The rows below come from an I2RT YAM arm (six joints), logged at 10 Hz.
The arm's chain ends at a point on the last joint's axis. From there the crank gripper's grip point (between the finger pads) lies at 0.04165 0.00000 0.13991 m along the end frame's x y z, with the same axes.
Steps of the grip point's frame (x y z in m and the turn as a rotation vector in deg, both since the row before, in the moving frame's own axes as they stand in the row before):
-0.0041, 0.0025, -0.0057, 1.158, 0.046, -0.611
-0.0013, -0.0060, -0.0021, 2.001, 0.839, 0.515
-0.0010, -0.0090, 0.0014, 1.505, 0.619, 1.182
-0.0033, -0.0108, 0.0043, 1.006, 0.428, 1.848
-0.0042, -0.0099, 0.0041, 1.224, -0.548, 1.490
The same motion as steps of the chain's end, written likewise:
-0.0042, 0.0058, -0.0056, 1.158, 0.046, -0.611
-0.0034, -0.0015, -0.0014, 2.001, 0.839, 0.515
-0.0025, -0.0062, 0.0019, 1.505, 0.619, 1.182
-0.0044, -0.0097, 0.0046, 1.006, 0.428, 1.848
-0.0029, -0.0080, 0.0037, 1.224, -0.548, 1.490

